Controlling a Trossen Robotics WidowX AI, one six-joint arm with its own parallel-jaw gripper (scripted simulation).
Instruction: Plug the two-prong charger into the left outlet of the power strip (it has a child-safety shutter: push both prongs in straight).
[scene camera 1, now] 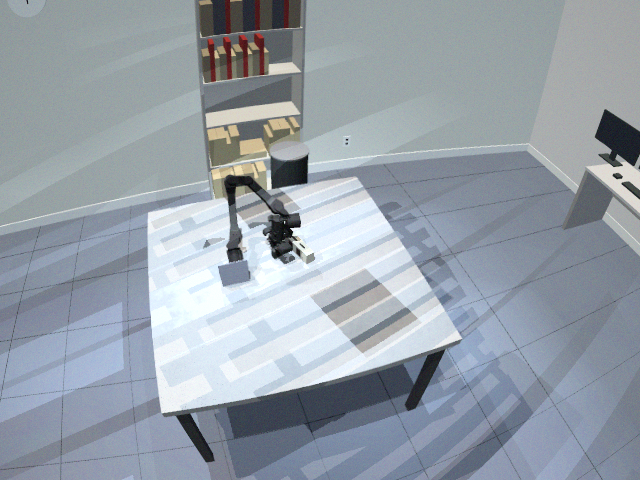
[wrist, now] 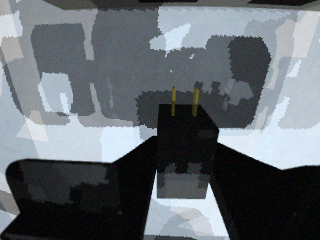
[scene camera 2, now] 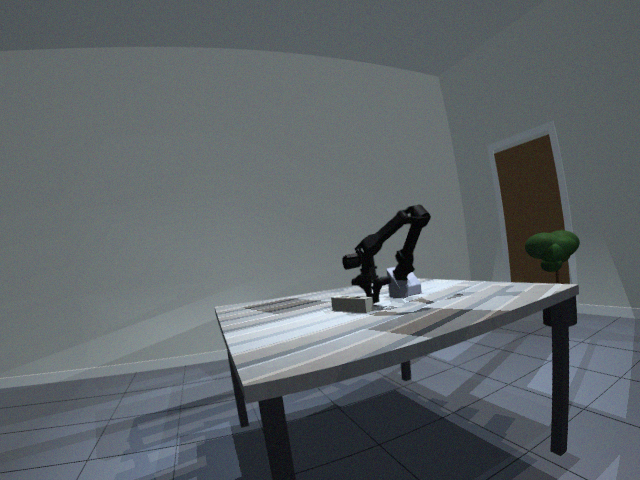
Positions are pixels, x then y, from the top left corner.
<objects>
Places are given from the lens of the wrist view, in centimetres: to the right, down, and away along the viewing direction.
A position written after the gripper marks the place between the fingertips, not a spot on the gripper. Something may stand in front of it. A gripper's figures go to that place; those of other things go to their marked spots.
gripper [wrist: 179, 142]: 1, 2, 11
black two-prong charger [wrist: 187, 137]: 1, 1, 7
</objects>
